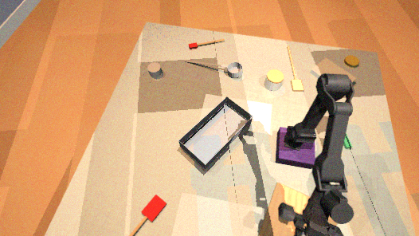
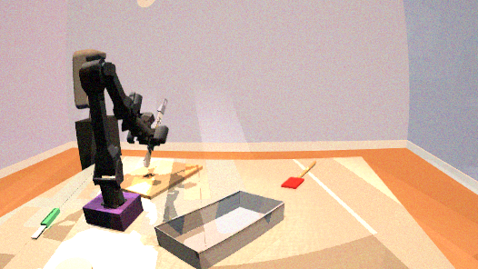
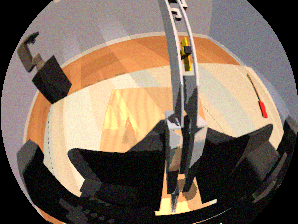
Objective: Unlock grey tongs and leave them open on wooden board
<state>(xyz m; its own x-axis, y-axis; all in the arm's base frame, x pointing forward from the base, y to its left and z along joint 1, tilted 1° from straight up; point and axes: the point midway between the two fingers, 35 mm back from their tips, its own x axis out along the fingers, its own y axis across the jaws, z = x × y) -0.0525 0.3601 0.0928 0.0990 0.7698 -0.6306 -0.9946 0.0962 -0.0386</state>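
Now: the wooden board 120 mm below my gripper tip, 20 mm to the right of it and 20 mm behind it. Round my gripper tip: green-handled tool (550 mm to the right, 150 mm behind, 120 mm below); then roasting tin (370 mm ahead, 350 mm to the right, 100 mm below); then red spatula (520 mm ahead, 120 mm below, 90 mm to the left).
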